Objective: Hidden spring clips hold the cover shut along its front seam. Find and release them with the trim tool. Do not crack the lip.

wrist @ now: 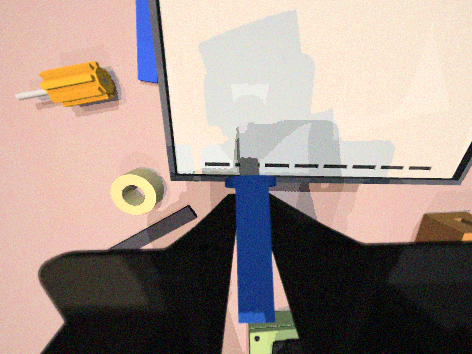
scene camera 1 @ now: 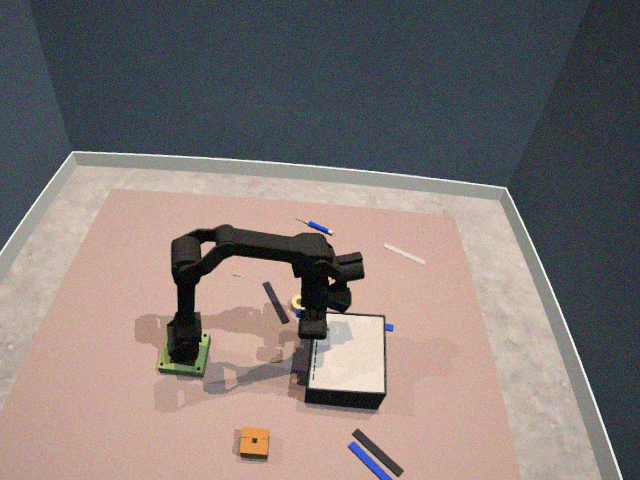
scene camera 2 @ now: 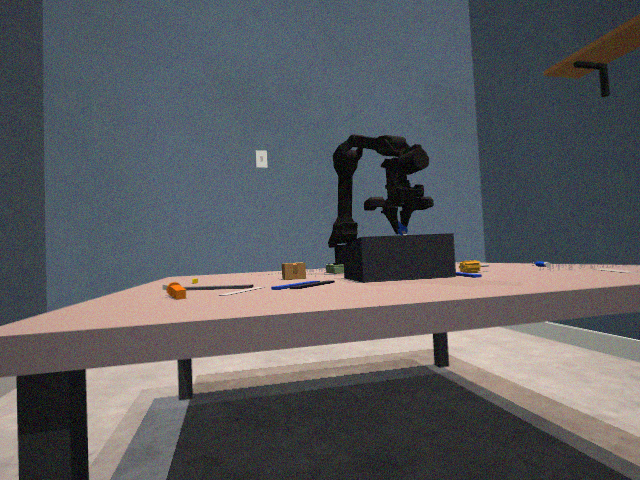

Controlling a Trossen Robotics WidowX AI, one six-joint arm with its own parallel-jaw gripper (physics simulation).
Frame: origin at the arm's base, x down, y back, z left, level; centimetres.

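Seen in the pictures: gripper, between the fingertips: [wrist: 248, 200] [scene camera 2: 400, 234]; arm's base, origin of its link: [wrist: 291, 352] [scene camera 1: 184, 353] [scene camera 2: 343, 263].
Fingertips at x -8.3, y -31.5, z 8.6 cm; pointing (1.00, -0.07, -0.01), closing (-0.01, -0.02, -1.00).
Note:
Offsets run from my fingertips to a thing's top centre. "*": to the spot under its first point.
The box {dy -9.2, dx +1.1, dz -5.8 cm} [scene camera 2: 408, 258] is dark, with a cream cover {* dy -11.1, dx +2.1, dz -8.7 cm} [scene camera 1: 356, 361] [wrist: 380, 75] on top. A row of short black dashes {* dy -1.1, dx +3.2, dz -9.1 cm} [scene camera 1: 314, 361] [wrist: 334, 166] runs along the cover's edge nearest the arm base. My gripper [scene camera 2: 401, 225] [wrist: 248, 200] is shut on the blue handle of the trim tool {dy -0.5, dx -4.4, dz +0.0 cm} [scene camera 2: 402, 228] [wrist: 254, 250], above that edge near the cover's corner on the tape roll's side. The tool's grey blade {dy -3.0, dx -0.8, dz +0.0 cm} [wrist: 249, 166] overlaps the dash row in the wrist view and hides part of the second dash. Blade contact cannot be told. No clips show; the fingertips are hidden in scene camera 1.
A yellow fluted object {dy -7.5, dx +8.1, dz +17.5 cm} [scene camera 2: 469, 266] [wrist: 75, 84], a tape roll {dy +3.5, dx +8.8, dz +12.1 cm} [scene camera 1: 296, 302] [wrist: 132, 192] and a dark bar {dy +10.6, dx +10.8, dz +12.7 cm} [scene camera 1: 275, 302] [wrist: 155, 230] lie near the box. A blue strip {dy -15.8, dx +10.7, dz +8.5 cm} [scene camera 1: 389, 327] [wrist: 146, 40] lies beside it. An orange block {dy +10.7, dx +6.8, dz -29.0 cm} [scene camera 1: 254, 449] [scene camera 2: 293, 271] stands farther off.

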